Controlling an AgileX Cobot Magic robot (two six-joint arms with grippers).
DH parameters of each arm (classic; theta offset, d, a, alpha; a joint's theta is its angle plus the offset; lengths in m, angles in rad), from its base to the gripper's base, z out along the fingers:
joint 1: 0 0.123 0 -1.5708
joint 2: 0.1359 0 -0.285 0
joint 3: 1.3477 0 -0.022 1.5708
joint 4: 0 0.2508 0 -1.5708
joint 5: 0 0 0.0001 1.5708
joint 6: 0 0.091 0 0
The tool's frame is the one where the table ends.
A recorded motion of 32 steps. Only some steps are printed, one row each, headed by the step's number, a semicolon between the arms.
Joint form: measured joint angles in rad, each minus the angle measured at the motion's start. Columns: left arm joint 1, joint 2, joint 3, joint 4, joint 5, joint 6; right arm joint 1, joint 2, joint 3, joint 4, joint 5, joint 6.
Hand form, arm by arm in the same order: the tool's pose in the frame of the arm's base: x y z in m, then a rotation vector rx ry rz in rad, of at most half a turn. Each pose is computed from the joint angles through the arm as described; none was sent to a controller.
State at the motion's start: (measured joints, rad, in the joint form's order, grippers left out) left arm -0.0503 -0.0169 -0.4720 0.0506 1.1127 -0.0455; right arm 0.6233 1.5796 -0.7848 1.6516 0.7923 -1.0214
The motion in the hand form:
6: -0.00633 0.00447 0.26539 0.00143 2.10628 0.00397; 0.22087 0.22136 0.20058 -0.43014 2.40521 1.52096
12: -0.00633 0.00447 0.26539 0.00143 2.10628 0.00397; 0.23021 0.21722 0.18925 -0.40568 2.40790 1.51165
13: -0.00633 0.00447 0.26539 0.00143 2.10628 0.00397; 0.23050 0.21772 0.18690 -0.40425 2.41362 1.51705
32: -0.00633 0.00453 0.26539 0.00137 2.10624 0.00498; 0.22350 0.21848 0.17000 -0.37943 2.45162 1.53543
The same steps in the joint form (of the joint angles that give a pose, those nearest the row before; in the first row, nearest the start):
6: 0.0000 0.0000 0.0000 0.0002 0.0000 0.0000; -0.0506 0.0807 0.0000 0.0449 0.0322 -0.0942
12: 0.0000 0.0000 0.0000 0.0002 0.0000 0.0000; -0.0798 0.1235 0.0000 0.0699 0.0443 -0.1440
13: 0.0000 0.0000 0.0000 0.0002 0.0000 0.0000; -0.0798 0.1324 0.0000 0.0724 0.0494 -0.1468
32: 0.0001 0.0000 0.0000 0.0009 0.0000 0.0001; -0.0662 0.1673 0.0401 0.1219 0.0619 -0.1915

